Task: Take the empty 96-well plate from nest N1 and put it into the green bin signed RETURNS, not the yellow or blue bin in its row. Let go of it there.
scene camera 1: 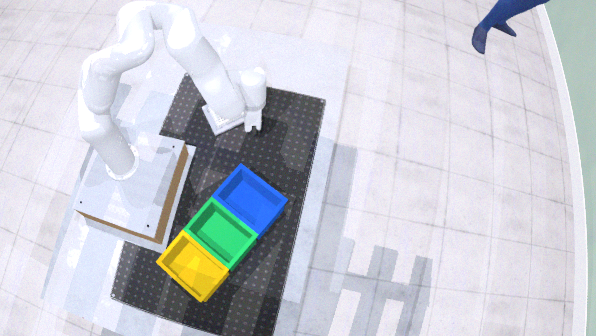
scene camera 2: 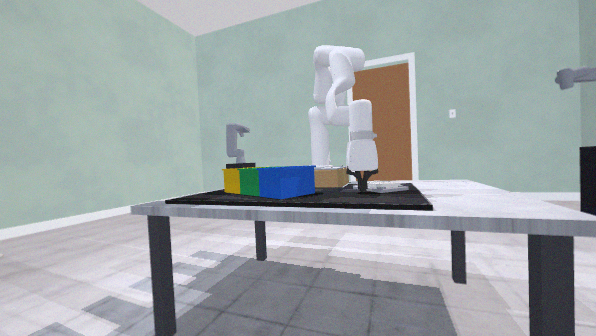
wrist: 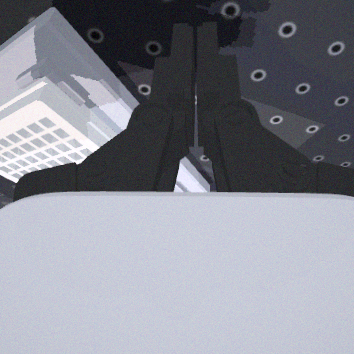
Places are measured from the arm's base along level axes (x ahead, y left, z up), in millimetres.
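Pixels of known places: gripper, between the fingertips: (scene camera 1: pixel 253 129) (scene camera 2: pixel 362 191) (wrist: pixel 195 53); arm's base, origin of its link: (scene camera 1: pixel 122 162) (scene camera 2: pixel 320 167).
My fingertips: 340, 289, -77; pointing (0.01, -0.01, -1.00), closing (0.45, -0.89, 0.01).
Observation:
Ahead of a thing's pixels: the offset from my fingertips to its top centre, as dx, dy, dz. "pt": to the spot under its first point. Level surfaces: height alone.
The white 96-well plate {-101, +38, +21} (scene camera 1: pixel 223 119) (wrist: pixel 37 137) sits in the pale nest {-101, +37, +13} (scene camera 1: pixel 218 131) (scene camera 2: pixel 392 189) (wrist: pixel 56 22); part of both is hidden under the arm in scene camera 1. The nest's label cannot be read. My gripper (scene camera 1: pixel 253 129) (scene camera 2: pixel 363 189) (wrist: pixel 195 53) is shut and empty. Its fingers point down, low over the black board beside the nest, with the plate to their left in the wrist view. The green bin {+47, -368, +95} (scene camera 1: pixel 222 234) (scene camera 2: pixel 249 182) stands between the yellow bin {pt -2, -488, +1} (scene camera 1: pixel 194 268) (scene camera 2: pixel 231 181) and the blue bin (scene camera 1: pixel 251 198) (scene camera 2: pixel 287 181). No sign is readable.
The bins stand in a touching row on the black perforated board {dz -5} (scene camera 1: pixel 305 125) (scene camera 2: pixel 350 201). The arm's base stands on a raised box (scene camera 1: pixel 145 200) (scene camera 2: pixel 331 177) beside the board. A person's legs (scene camera 1: pixel 495 20) show beyond the table. Another grey arm (scene camera 2: pixel 233 141) shows behind the bins.

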